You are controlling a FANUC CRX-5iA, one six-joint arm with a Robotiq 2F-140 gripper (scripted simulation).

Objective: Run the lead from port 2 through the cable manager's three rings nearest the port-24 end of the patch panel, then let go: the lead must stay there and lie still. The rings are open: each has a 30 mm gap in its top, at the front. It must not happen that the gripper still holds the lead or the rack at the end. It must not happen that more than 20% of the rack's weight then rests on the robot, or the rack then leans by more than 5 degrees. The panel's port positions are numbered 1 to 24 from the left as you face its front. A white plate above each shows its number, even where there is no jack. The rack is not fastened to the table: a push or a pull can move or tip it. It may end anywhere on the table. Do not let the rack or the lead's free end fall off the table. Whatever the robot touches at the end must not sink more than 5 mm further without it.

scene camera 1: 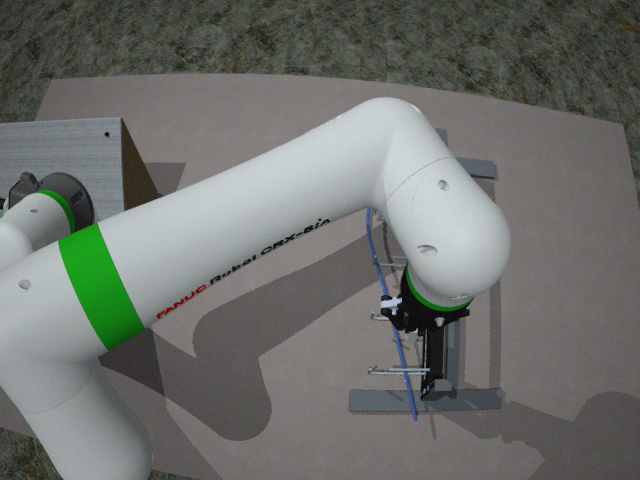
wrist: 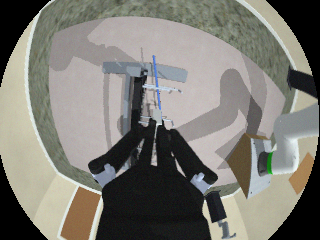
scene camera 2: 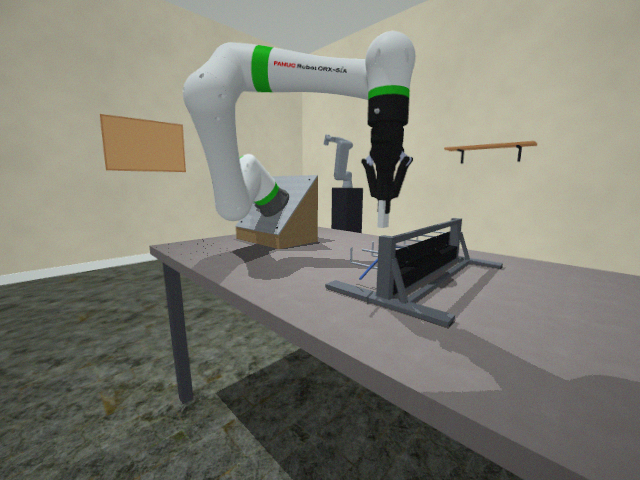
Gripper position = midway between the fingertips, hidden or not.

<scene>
In view: my gripper (scene camera 2: 382, 227) and a grey rack (scene camera 2: 418, 262).
The grey rack shows as well in scene camera 1 (scene camera 1: 428, 399) and in the wrist view (wrist: 108, 67). My gripper also shows in scene camera 1 (scene camera 1: 410, 334) and in the wrist view (wrist: 156, 114).
</scene>
